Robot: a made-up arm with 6 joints.
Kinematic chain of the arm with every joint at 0, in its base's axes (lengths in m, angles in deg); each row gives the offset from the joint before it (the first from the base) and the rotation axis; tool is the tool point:
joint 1: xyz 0 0 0.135 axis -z
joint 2: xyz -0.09 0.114 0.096 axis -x
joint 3: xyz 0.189 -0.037 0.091 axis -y
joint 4: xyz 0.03 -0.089 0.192 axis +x
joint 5: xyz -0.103 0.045 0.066 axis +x
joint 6: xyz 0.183 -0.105 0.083 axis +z
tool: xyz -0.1 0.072 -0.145
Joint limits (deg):
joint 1: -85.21..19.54
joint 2: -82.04..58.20
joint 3: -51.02..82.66
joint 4: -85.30..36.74
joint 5: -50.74..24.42
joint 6: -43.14..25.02
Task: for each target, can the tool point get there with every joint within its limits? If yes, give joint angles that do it. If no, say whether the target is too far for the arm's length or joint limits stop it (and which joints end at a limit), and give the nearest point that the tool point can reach.
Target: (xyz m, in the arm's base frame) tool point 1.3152 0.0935 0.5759
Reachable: no: too far | nearest point 0.4032 0.1692 0.4844 | short by 0.920 m
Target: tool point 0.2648 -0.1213 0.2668
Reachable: yes | joints -6.15 -57.08 -37.73 -38.27 -35.34 -12.75
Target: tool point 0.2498 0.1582 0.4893
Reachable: yes | joints 4.42 38.40 -38.76 -64.23 -21.09 -2.52
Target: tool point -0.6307 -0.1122 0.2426
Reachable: no: joint limits stop it (at a limit: joint 1, joint 2, joint 4, joint 5, joint 6) | nearest point -0.3452 -0.0268 0.4199 | short by 0.347 m
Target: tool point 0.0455 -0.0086 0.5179
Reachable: yes | joints 8.46 3.62 14.33 -33.26 5.60 14.10
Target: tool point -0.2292 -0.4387 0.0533
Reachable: no: joint limits stop it (at a limit: joint 1, joint 5, joint 6) | nearest point -0.0872 -0.2561 0.1179 | short by 0.240 m
